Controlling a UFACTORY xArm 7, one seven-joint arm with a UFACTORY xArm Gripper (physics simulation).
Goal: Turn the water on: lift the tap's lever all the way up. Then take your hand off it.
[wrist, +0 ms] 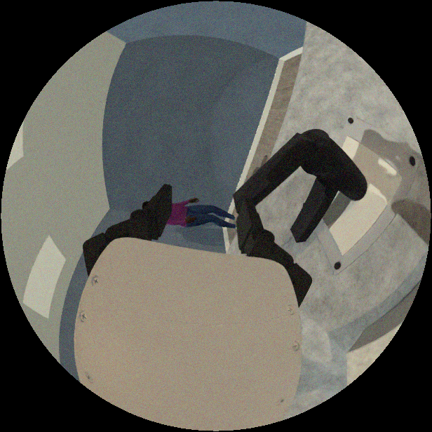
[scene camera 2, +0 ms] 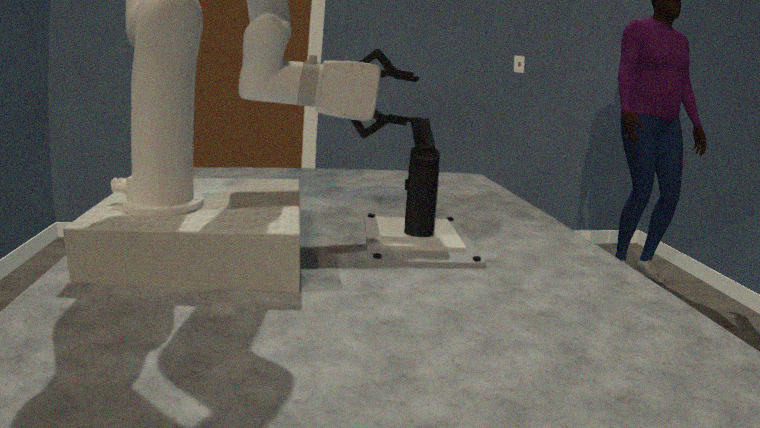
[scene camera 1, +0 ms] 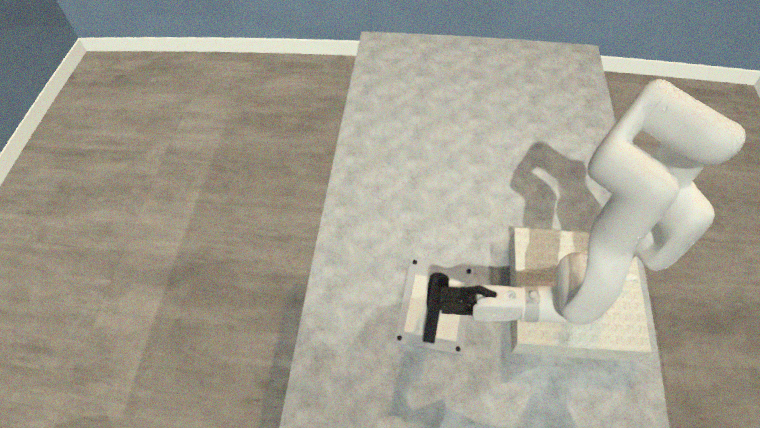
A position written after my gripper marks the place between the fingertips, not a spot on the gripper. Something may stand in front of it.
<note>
I see my gripper (scene camera 2: 414, 99), a black tap (scene camera 2: 419, 230) and a grey plate (scene camera 2: 471, 258).
My gripper also shows in the wrist view (wrist: 205, 203). The black tap is seen too in the wrist view (wrist: 353, 185).
</note>
